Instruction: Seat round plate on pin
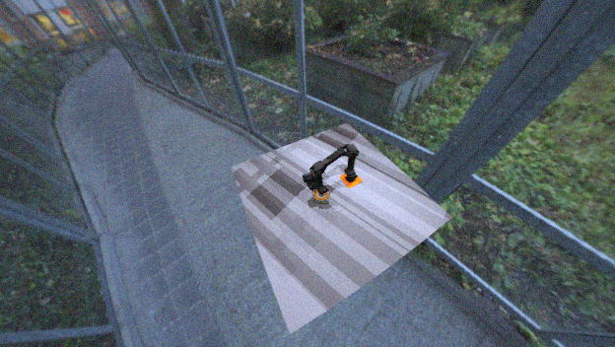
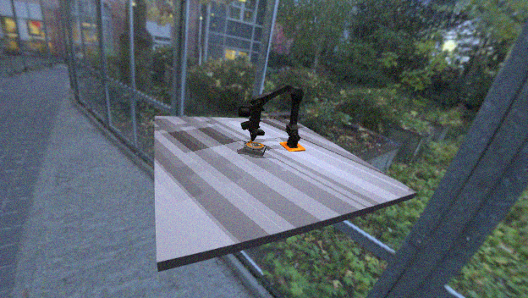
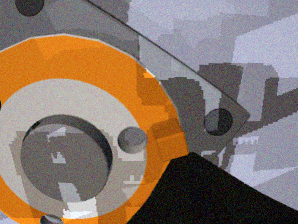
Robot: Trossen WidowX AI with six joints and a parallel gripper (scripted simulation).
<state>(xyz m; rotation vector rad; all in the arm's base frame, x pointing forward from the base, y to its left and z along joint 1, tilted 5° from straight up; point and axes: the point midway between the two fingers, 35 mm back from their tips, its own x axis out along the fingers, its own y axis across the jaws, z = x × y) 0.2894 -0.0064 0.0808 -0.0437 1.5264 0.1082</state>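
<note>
My gripper tip is 5 cm to the right of the grey square base and 1 cm above it.
</note>
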